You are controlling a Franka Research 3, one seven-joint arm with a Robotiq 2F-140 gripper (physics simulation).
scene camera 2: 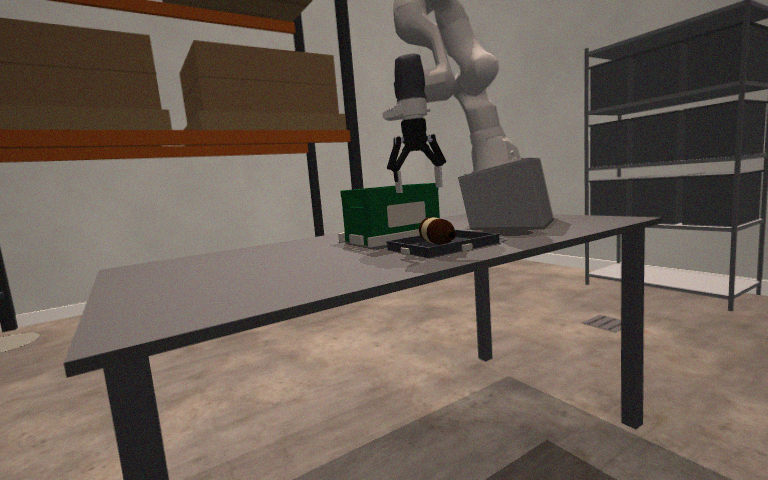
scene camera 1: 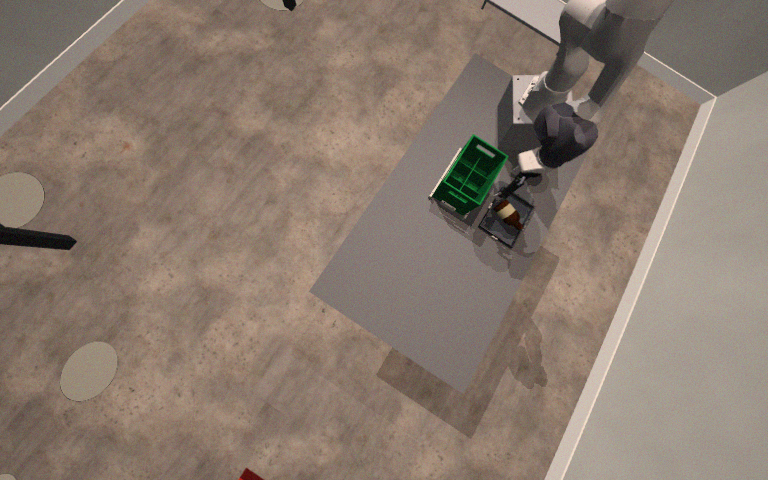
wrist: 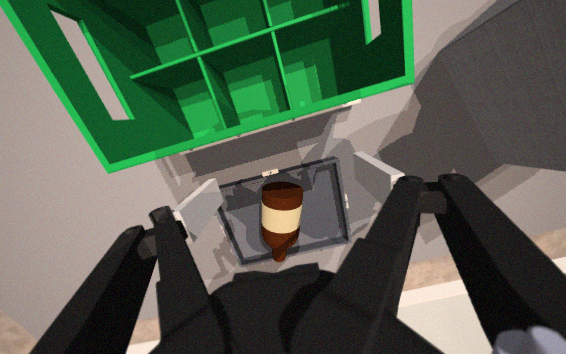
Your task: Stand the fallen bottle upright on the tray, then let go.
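Note:
A brown bottle with a cream label [scene camera 1: 506, 211] [scene camera 2: 437, 230] [wrist: 282, 217] lies on its side in the shallow dark tray [scene camera 1: 502, 241] [scene camera 2: 430, 252] [wrist: 322, 210]. In the wrist view its base faces the green crate and its neck points down the picture, over the tray's near rim. My gripper [scene camera 2: 419, 184] [wrist: 284, 178] is open and empty, above the bottle and tray. In the wrist view its pale fingertips stand wide apart, left and right of the bottle. In scene camera 1 the arm partly hides the gripper.
A green divided crate [scene camera 1: 494, 180] [scene camera 2: 362, 215] [wrist: 150, 156] stands right beside the tray on the grey table [scene camera 1: 396, 254] [scene camera 2: 198, 294]. The grey base block [scene camera 2: 505, 195] stands behind the tray. Orange-beamed shelving [scene camera 2: 169, 137] and a dark shelf rack [scene camera 2: 739, 169] stand beyond the table.

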